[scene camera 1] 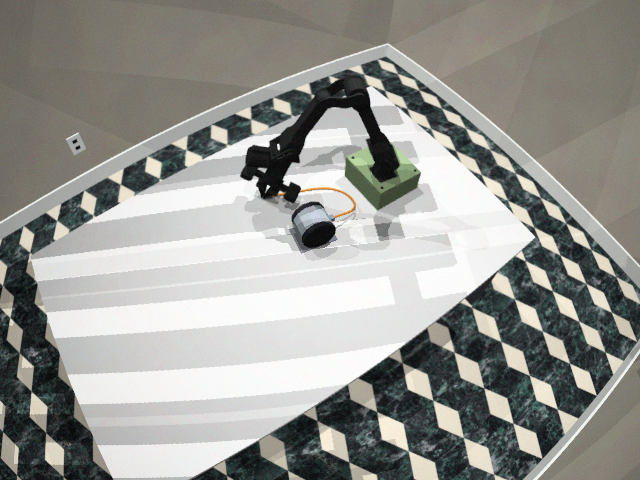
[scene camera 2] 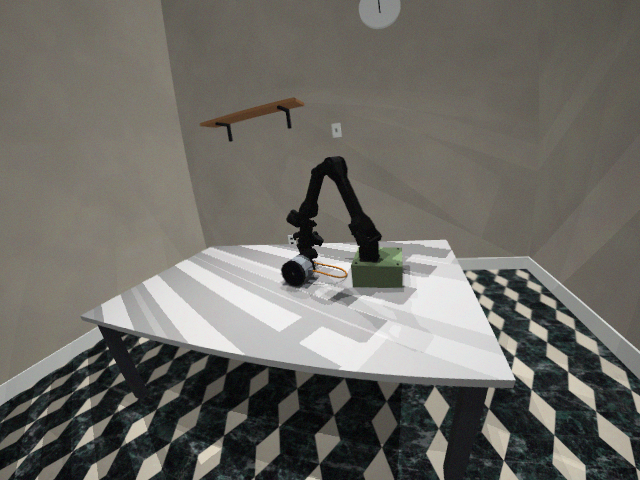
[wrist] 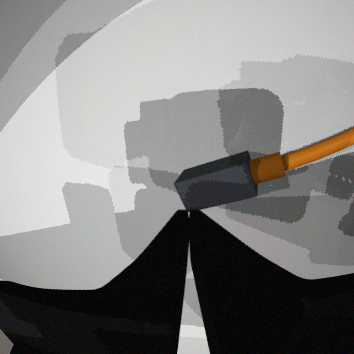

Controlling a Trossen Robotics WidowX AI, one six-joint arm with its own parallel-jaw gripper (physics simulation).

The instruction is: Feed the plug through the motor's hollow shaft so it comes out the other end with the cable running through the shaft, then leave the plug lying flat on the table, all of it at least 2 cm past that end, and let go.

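Where they show: gripper, fingertip midpoint: (scene camera 1: pixel 262 197) (wrist: pixel 187 219); arm's base, link origin: (scene camera 1: pixel 382 172) (scene camera 2: pixel 369 258).
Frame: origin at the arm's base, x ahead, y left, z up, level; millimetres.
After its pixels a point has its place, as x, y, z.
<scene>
The dark grey box-shaped plug (wrist: pixel 220 182) {334, -142, -74} lies on the table in the wrist view, with an orange collar where the cable starts. My gripper (wrist: pixel 187 219) {355, -138, -73} is shut with its tips together, and the plug shows just beyond the tips, not between them. In scene camera 1 the gripper hides most of the plug. The orange cable (scene camera 1: pixel 330 189) {144, -73, -85} (scene camera 2: pixel 338 268) {161, -84, -86} (wrist: pixel 320 149) {296, -128, -79} loops round to the side of the motor (scene camera 1: pixel 313 224) {293, 82, 12} (scene camera 2: pixel 297 271) {252, 102, -21}, a light grey cylinder with black end rings, lying on its side in a low cradle. The inside of its shaft cannot be made out.
The arm stands on a green base block (scene camera 1: pixel 383 180) {19, 31, 3} (scene camera 2: pixel 377 271) {-39, 59, -24} beside the cable loop. The motor is close to the gripper. The white table (scene camera 1: pixel 217 330) {661, 208, -88} (scene camera 2: pixel 434 351) {-233, 355, -88} carries striped shadows. A wooden shelf (scene camera 2: pixel 253 112) is on the wall behind.
</scene>
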